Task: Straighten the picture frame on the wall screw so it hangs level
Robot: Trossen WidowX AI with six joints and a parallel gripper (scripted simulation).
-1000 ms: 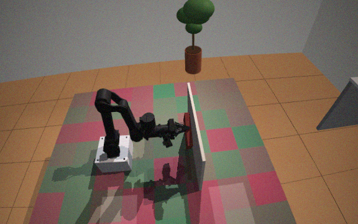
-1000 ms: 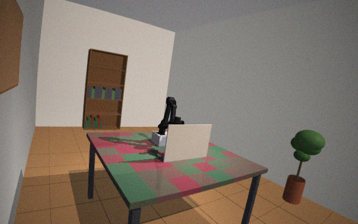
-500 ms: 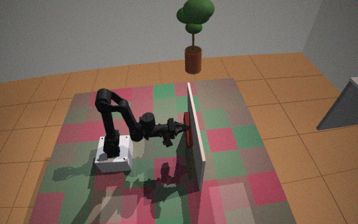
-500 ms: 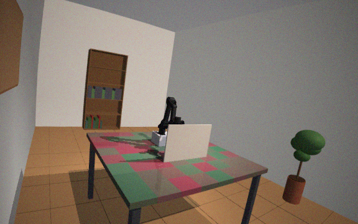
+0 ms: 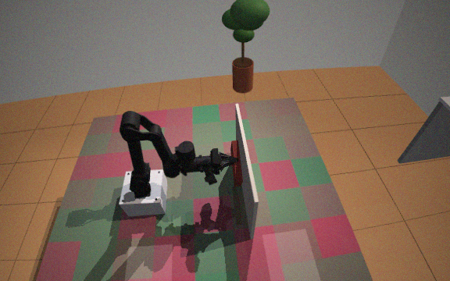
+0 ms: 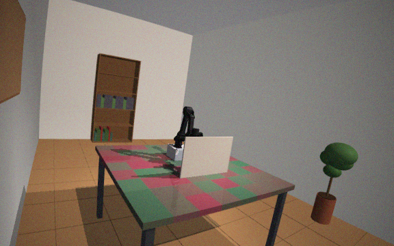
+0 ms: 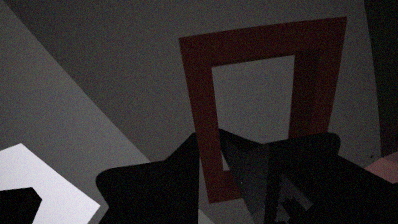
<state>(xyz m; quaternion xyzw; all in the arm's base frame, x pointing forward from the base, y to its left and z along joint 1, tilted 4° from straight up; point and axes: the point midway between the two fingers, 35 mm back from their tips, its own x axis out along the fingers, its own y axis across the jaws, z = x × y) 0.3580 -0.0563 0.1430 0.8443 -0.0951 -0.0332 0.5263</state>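
My gripper tip is 1 cm short of the picture frame, 2 cm to the right of it and 5 cm above it. Round my gripper tip: wall panel: 2 cm ahead, 7 cm below.
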